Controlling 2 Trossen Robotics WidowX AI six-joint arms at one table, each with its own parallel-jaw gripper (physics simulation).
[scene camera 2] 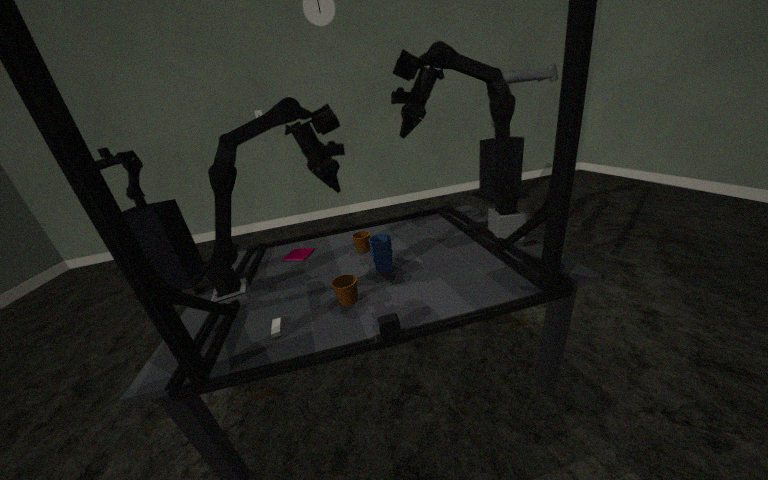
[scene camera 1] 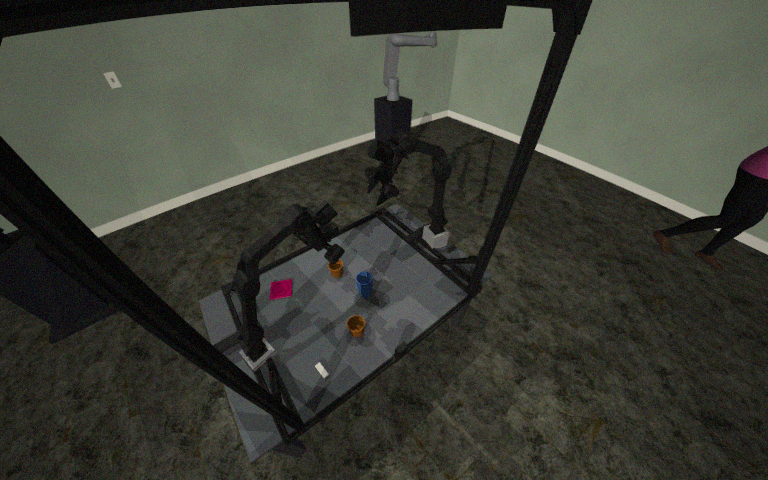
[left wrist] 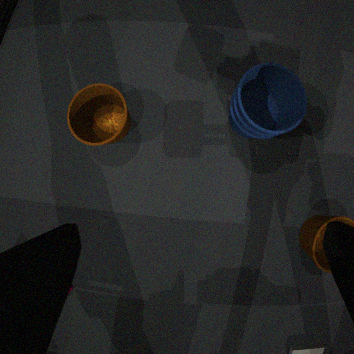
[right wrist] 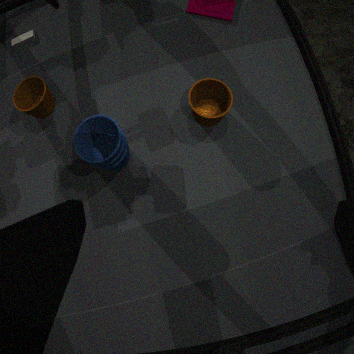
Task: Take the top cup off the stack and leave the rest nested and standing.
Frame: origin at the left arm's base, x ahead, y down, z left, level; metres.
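Seen in the pictures: left gripper, fingertip midpoint: (scene camera 2: 335,189) (left wrist: 205,237); right gripper, fingertip midpoint: (scene camera 2: 401,137) (scene camera 1: 372,199) (right wrist: 215,214); left arm's base at its link origin: (scene camera 2: 229,289) (scene camera 1: 256,350); right arm's base at its link origin: (scene camera 2: 506,211) (scene camera 1: 436,229).
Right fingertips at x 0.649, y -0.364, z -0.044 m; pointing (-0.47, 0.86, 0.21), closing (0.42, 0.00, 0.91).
Note:
Offsets run from my right fingertips to a thing's top centre. Level surfaces: height alone.
A stack of nested blue cups {dz -0.081, dx -0.158, dy +0.292 m} (scene camera 1: 364,284) (scene camera 2: 381,252) (left wrist: 268,102) (right wrist: 100,140) stands upright near the middle of the grey table {dy +0.406 m} (scene camera 1: 425,290) (scene camera 2: 454,271). My left gripper (scene camera 1: 334,254) (scene camera 2: 334,182) is open and empty. It hangs well above the table, to the left of the stack and near the far orange cup {dz +0.105, dx -0.163, dy +0.339 m} (scene camera 1: 335,270) (scene camera 2: 361,241) (left wrist: 97,114) (right wrist: 211,98). My right gripper (scene camera 1: 387,192) (scene camera 2: 406,129) is open and empty, high above the table's far side.
A second orange cup {dz -0.182, dx -0.321, dy +0.339 m} (scene camera 1: 356,325) (scene camera 2: 345,289) (left wrist: 316,242) (right wrist: 31,95) stands in front of the stack. A pink card {dz +0.243, dx -0.406, dy +0.398 m} (scene camera 1: 281,289) (scene camera 2: 298,253) (right wrist: 212,8) lies at the left. A white block {dz -0.189, dx -0.527, dy +0.394 m} (scene camera 1: 321,370) (scene camera 2: 275,326) (right wrist: 22,37) lies near the front. A black frame post (scene camera 1: 525,143) rises at the table's right corner.

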